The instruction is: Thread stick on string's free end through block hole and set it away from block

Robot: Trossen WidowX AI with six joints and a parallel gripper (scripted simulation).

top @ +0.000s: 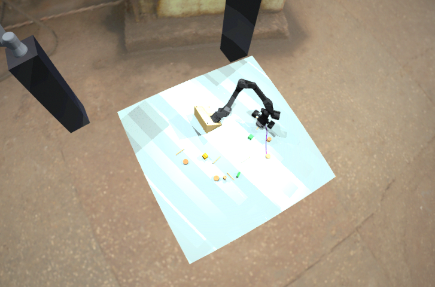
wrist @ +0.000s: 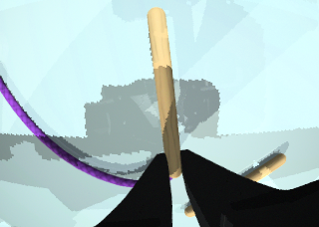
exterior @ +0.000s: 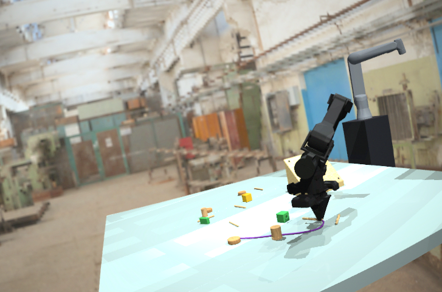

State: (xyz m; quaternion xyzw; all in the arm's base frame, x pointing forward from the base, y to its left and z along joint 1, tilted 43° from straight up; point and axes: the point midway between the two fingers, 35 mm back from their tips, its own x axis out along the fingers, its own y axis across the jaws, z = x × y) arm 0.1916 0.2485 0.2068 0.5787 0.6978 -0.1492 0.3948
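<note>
The green cube lies 14 cm to the right of my gripper tip and 6 cm ahead of it. Round my gripper tip: thin wooden stick 1 cm to the right, 1 cm ahead; then round wooden button 25 cm ahead, 10 cm to the right, 1 cm below; then yellow cube 52 cm to the right, 2 cm ahead.
</note>
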